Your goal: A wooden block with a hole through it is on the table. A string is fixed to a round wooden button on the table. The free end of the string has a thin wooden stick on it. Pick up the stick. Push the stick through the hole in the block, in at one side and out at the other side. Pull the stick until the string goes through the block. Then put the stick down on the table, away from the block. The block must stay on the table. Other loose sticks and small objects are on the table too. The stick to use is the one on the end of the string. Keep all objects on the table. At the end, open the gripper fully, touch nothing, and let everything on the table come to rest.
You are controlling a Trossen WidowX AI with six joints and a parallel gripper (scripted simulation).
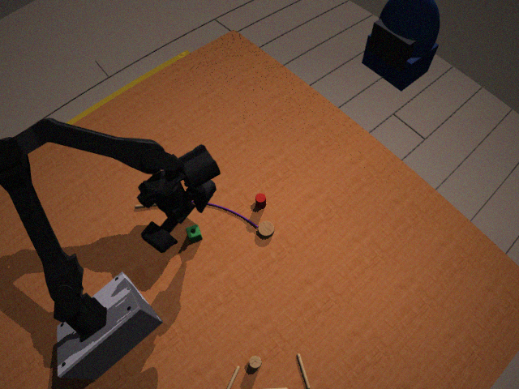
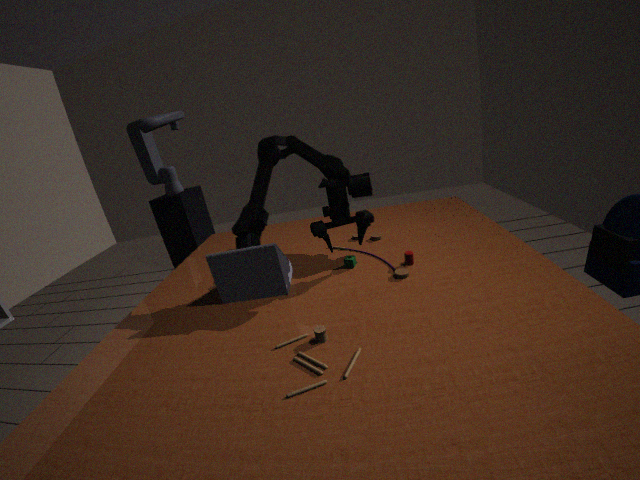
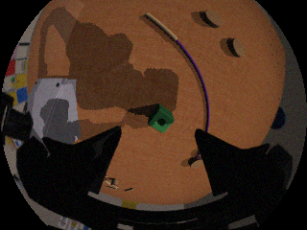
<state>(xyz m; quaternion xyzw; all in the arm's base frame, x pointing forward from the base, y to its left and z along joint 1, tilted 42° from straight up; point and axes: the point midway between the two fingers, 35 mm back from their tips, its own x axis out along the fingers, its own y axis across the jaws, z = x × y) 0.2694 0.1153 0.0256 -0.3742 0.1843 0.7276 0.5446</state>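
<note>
Now: the green block 1 cm ahead of my gripper tip and 5 cm below it. Round my gripper tip: red cylinder (19 cm ahead, 3 cm to the right, 4 cm below); then round wooden button (16 cm ahead, 9 cm to the right, 5 cm below); then thin wooden stick (4 cm behind, 14 cm to the left, 6 cm below).
</note>
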